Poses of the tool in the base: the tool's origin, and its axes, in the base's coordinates. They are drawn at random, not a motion.
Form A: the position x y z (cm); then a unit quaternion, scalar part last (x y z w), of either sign.
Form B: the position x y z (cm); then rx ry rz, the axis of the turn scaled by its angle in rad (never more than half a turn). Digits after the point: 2 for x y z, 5 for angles.
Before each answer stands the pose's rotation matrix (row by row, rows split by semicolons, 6 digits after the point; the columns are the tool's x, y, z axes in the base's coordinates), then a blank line. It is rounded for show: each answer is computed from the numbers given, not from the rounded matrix.
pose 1, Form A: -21.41 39.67 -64.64 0.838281 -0.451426 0.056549 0.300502
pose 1, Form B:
0.586033 -0.790830 -0.176501; -0.722858 -0.411826 -0.554866; 0.366117 0.452755 -0.813001

-21.41 39.67 -64.64 2.22464 -1.19800 0.15007
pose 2, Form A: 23.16 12.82 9.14 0.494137 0.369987 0.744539 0.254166
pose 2, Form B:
-0.382457 -0.012824 0.923884; 0.744121 -0.597019 0.299754; 0.547732 0.802125 0.237877

23.16 12.82 9.14 1.34249 1.00520 2.02279
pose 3, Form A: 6.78 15.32 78.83 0.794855 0.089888 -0.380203 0.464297
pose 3, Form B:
0.694732 0.495950 -0.520943; -0.210158 -0.552697 -0.806449; -0.687882 0.669746 -0.279748

6.78 15.32 78.83 1.95278 0.22083 -0.93407
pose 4, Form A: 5.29 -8.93 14.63 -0.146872 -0.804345 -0.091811 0.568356
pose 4, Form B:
-0.310800 0.340634 -0.887340; 0.131909 0.939999 0.314647; 0.941277 -0.019256 -0.337084

5.29 -8.93 14.63 -0.34498 -1.88927 -0.21565
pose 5, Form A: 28.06 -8.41 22.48 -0.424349 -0.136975 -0.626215 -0.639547
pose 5, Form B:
0.178185 -0.684738 0.706671; 0.917238 -0.144435 -0.371231; 0.356264 0.714334 0.602331

28.06 -8.41 22.48 0.96808 0.31248 1.42860
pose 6, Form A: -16.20 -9.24 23.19 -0.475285 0.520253 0.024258 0.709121
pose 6, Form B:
0.457497 -0.528941 0.714786; -0.460133 0.547031 0.699310; -0.760904 -0.648829 0.006882

-16.20 -9.24 23.19 -1.05500 1.15481 0.05385
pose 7, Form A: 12.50 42.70 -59.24 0.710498 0.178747 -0.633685 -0.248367
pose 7, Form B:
0.132986 -0.060774 -0.989253; 0.568771 -0.812727 0.126390; -0.811674 -0.579467 -0.073515

12.50 42.70 -59.24 -1.93610 -0.48708 1.72678
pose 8, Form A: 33.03 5.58 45.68 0.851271 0.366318 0.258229 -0.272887
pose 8, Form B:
0.598258 0.764606 0.239719; 0.482737 -0.582688 0.653789; 0.639572 -0.275414 -0.717701

33.03 5.58 45.68 -2.29072 -0.98574 -0.69488
